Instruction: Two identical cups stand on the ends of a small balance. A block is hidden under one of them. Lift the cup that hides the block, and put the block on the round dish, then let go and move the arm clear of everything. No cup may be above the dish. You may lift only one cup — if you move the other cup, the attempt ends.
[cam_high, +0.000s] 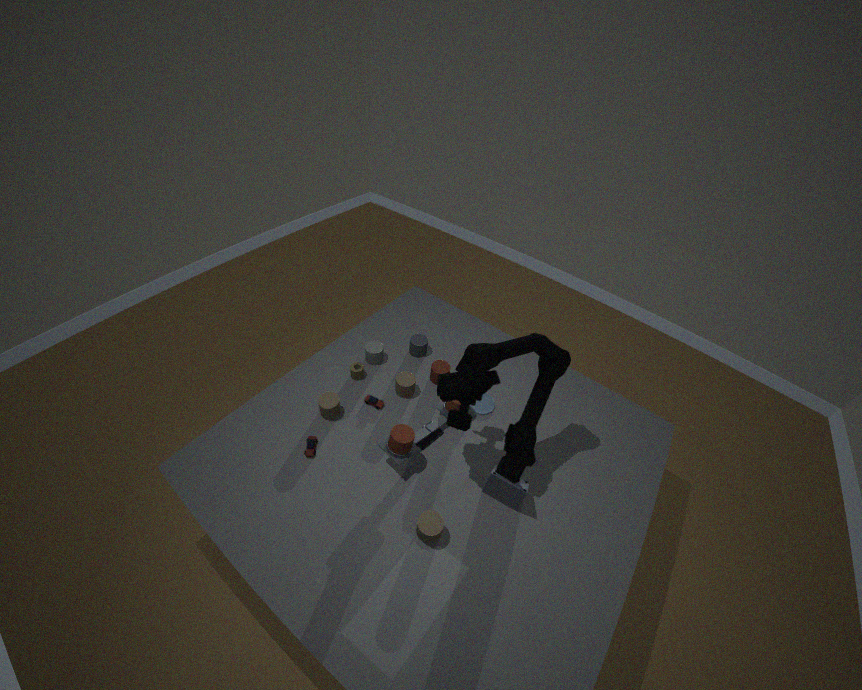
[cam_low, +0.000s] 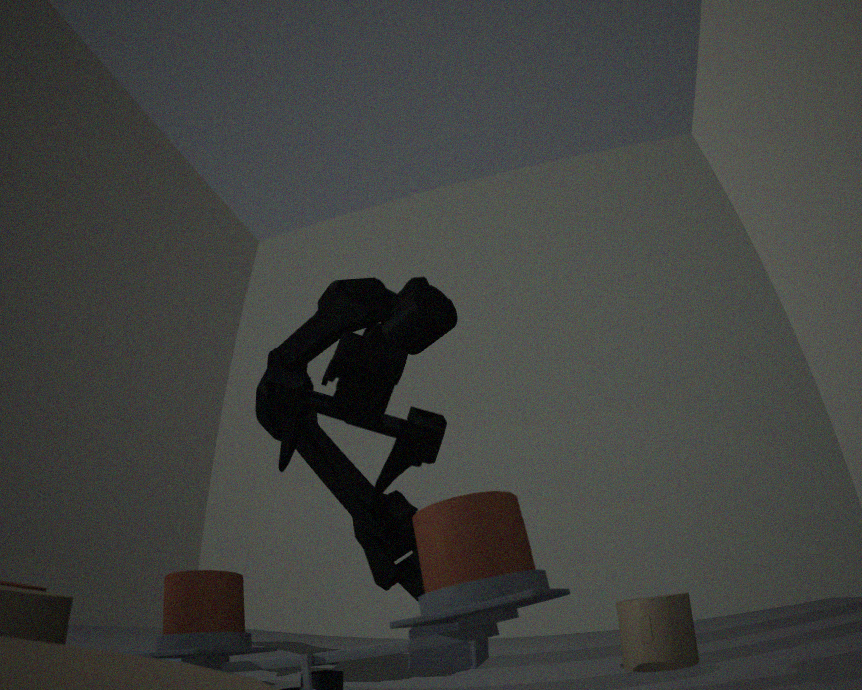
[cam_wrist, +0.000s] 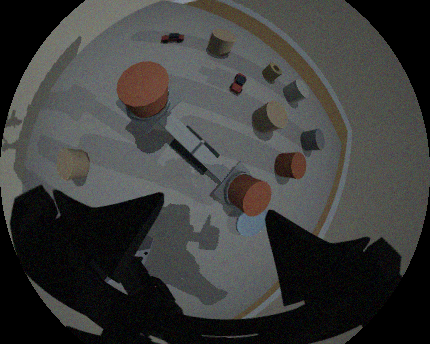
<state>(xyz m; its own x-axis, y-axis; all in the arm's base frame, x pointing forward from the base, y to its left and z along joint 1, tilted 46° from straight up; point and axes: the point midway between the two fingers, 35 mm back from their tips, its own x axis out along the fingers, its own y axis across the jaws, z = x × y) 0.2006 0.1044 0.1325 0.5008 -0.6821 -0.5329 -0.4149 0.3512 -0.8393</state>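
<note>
Now: gripper tip 140 mm above the grey block, 90 mm to the left of it and 40 mm short of it. Round my gripper tip: pale blue round dish: 200 mm to the right, 180 mm below.
</note>
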